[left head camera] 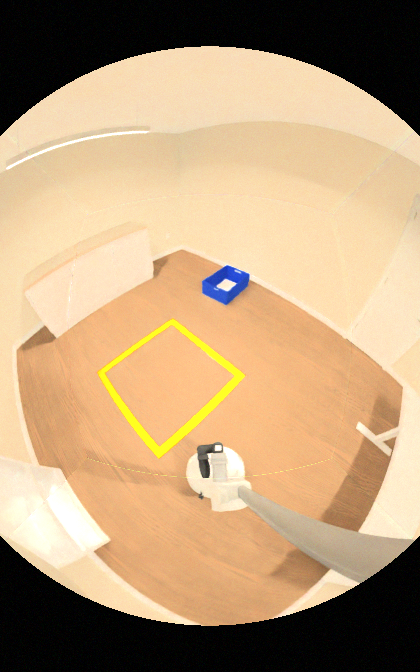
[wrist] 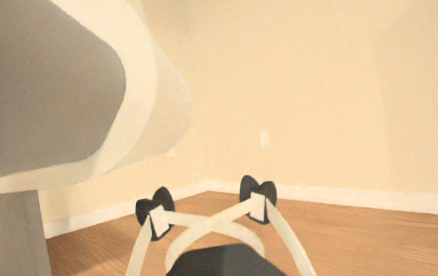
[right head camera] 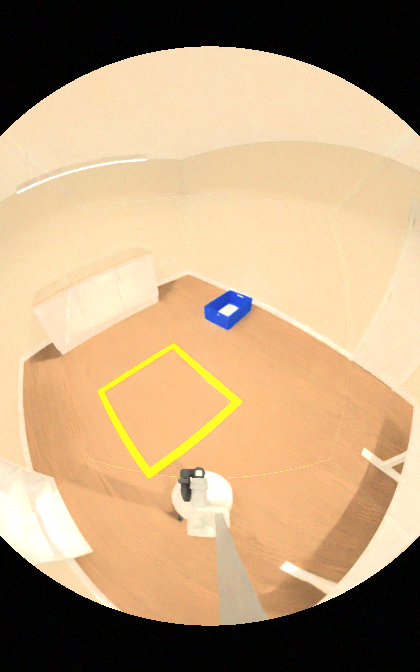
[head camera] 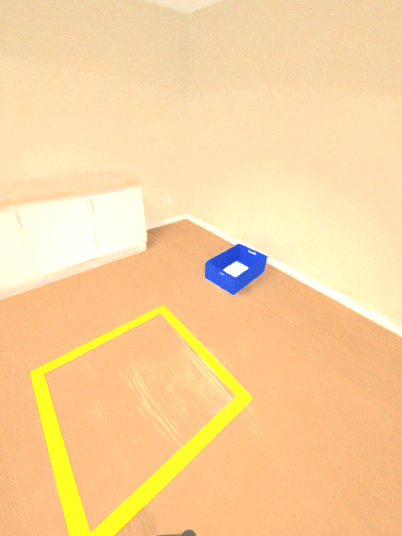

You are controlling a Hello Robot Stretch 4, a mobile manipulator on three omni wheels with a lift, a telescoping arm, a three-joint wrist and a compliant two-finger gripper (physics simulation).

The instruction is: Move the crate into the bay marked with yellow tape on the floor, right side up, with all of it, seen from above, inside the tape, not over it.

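Frame: origin at the robot's base, x up, y ahead, z left, level; millimetres.
Seen in the pictures: gripper, between the fingertips: (wrist: 206,196).
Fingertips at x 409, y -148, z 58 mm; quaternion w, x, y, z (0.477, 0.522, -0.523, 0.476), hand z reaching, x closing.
Observation:
A point is followed by its place in that frame.
A blue crate (head camera: 219,281) @[x 45, y 1987, z -134 mm] (left head camera: 213,292) (right head camera: 216,319) @[x 62, y 1980, z -141 mm] stands upright on the floor near the far wall, with a white patch on its inside bottom. It is outside the bay, beyond the bay's far corner. The bay of yellow tape (head camera: 175,459) @[x -27, y 499, z 103 mm] (left head camera: 206,416) (right head camera: 192,442) @[x -27, y 460, z 95 mm] lies on the floor between the crate and my base. My gripper (wrist: 206,196) @[x 409, y -148, z 58 mm] is open and empty, its two dark fingertips well apart in the wrist view. It is held in at my base, far from the crate. The crate does not show in the wrist view.
A low white cabinet (head camera: 60,235) @[x 481, y 1975, z 1430 mm] (left head camera: 110,275) (right head camera: 100,305) @[x 387, y 1958, z 1445 mm] stands against the wall at the far left. The white baseboard (head camera: 320,295) @[x -22, y 2005, z -1224 mm] runs close behind the crate. White legs of furniture (left head camera: 375,439) (right head camera: 381,465) show on the right. A white piece of furniture stands at the near left.

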